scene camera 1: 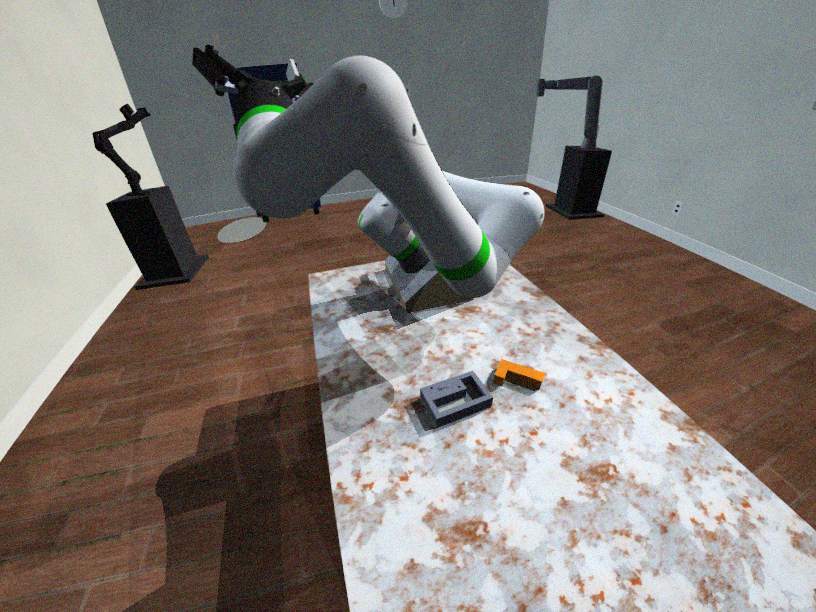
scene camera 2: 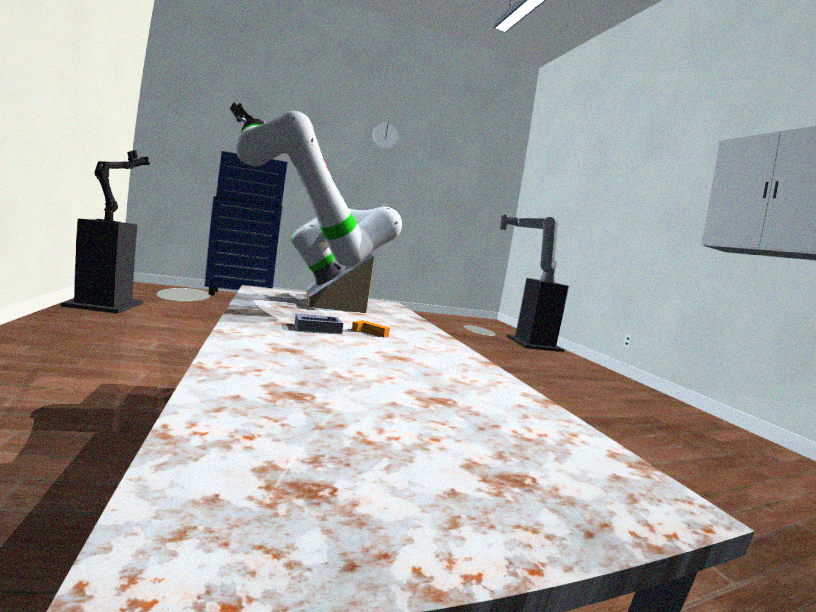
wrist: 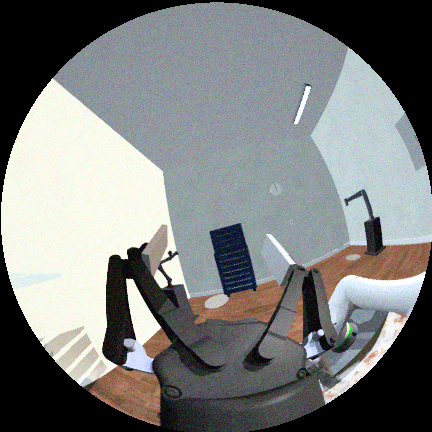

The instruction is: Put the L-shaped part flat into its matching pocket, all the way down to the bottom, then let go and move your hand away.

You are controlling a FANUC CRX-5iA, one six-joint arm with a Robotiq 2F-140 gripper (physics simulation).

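Frame: origin at the arm's base, x ahead, y left, z up, level; centimetres.
Seen in the pictures: gripper, fingertip midpoint: (scene camera 1: 253,55) (scene camera 2: 258,115) (wrist: 216,240); arm's base, link origin: (scene camera 1: 418,255) (scene camera 2: 331,276) (wrist: 343,337).
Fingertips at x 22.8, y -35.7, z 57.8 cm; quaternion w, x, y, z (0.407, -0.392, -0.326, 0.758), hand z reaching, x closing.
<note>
Pixels of each thing's top centre, then the offset from my fingertips to it. Level surfaces: height alone.
- orange L-shaped part, top centre: (scene camera 1: 519,373) (scene camera 2: 371,324) dx +28.3, dy +49.3, dz -66.8 cm
- pocket block, top centre: (scene camera 1: 456,392) (scene camera 2: 319,317) dx +30.6, dy +32.3, dz -66.1 cm
- marbled table, surface height: dz -69.8 cm
The orange L-shaped part (scene camera 1: 524,376) (scene camera 2: 371,328) lies flat on the table, to the right of the dark grey pocket block and apart from it. The pocket block (scene camera 1: 461,413) (scene camera 2: 322,327) sits on the table; in scene camera 1 its pocket is empty, with a pale surface showing inside. My gripper (scene camera 1: 252,62) (scene camera 2: 241,110) (wrist: 216,240) is high up, far to the left of both and pointing away from the table. In the wrist view its fingers stand wide apart with nothing between them. The part and the block do not show in the wrist view.
The marbled table (scene camera 1: 527,494) (scene camera 2: 395,428) carries my arm's wedge base (scene camera 2: 352,289) at its far end. A blue drawer cabinet (scene camera 2: 247,223) (wrist: 235,262) stands behind. Black pedestals with small arms stand left (scene camera 1: 154,237) (scene camera 2: 105,263) and right (scene camera 1: 582,181) (scene camera 2: 541,312).
</note>
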